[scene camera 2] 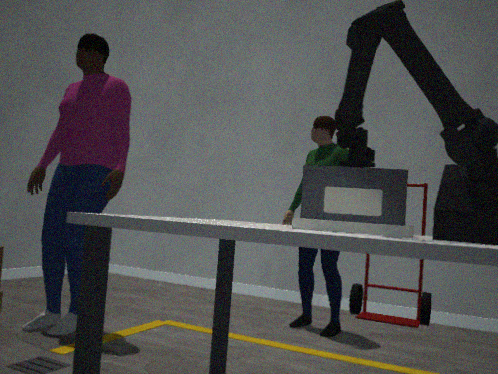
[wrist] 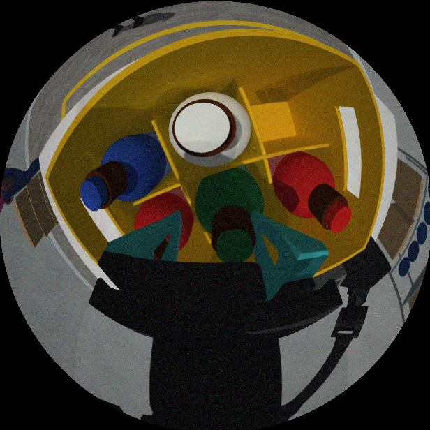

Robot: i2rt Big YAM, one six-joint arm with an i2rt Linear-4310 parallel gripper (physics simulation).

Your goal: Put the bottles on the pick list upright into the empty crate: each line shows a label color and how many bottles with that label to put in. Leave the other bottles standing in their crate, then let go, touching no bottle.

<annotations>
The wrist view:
my gripper: 215, 216
red bottle: 303, 183
red bottle: 159, 206
green bottle: 224, 201
</annotations>
